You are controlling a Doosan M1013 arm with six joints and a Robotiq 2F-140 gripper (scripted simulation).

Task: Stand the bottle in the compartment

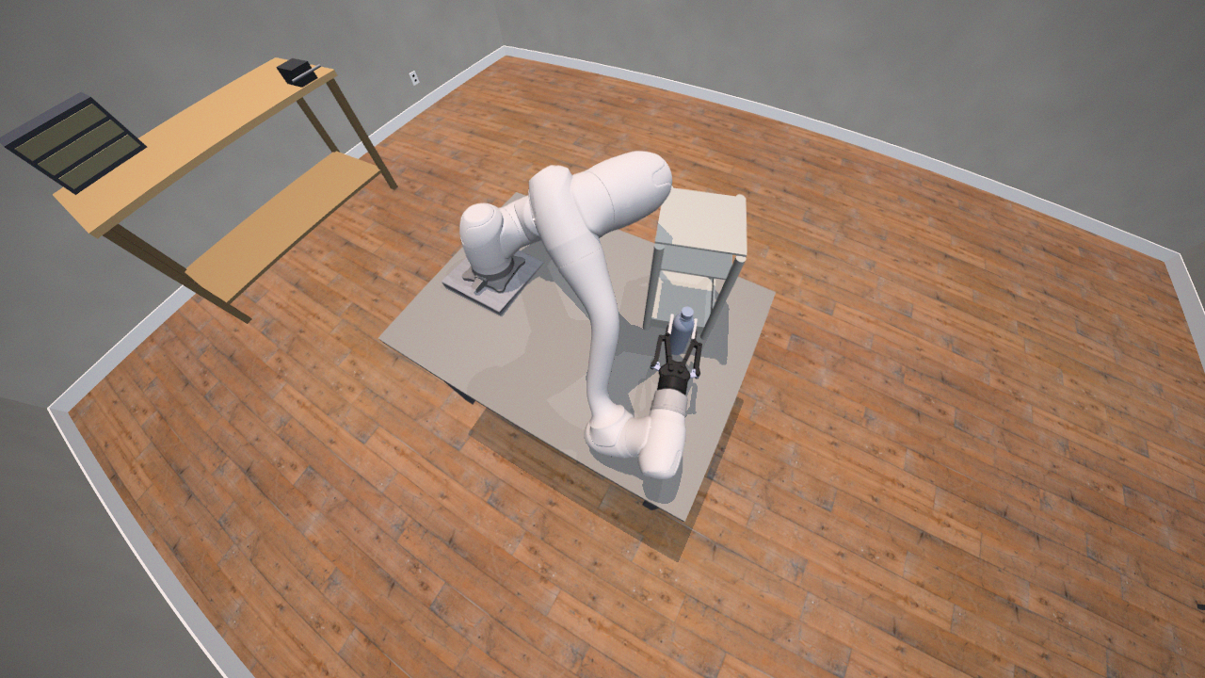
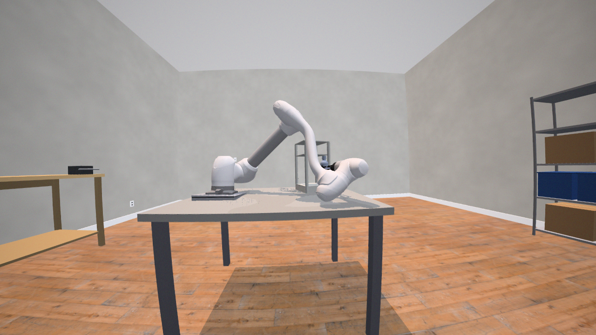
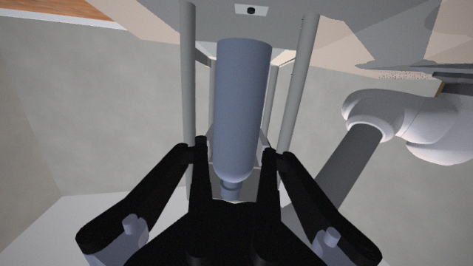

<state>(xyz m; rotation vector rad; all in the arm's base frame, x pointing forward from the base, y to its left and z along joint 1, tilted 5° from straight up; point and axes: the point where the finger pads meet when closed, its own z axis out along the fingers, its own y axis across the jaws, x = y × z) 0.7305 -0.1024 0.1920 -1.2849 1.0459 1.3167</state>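
The shelving unit is 200 mm to the left of my hand, 40 mm behind it and 10 mm above it.
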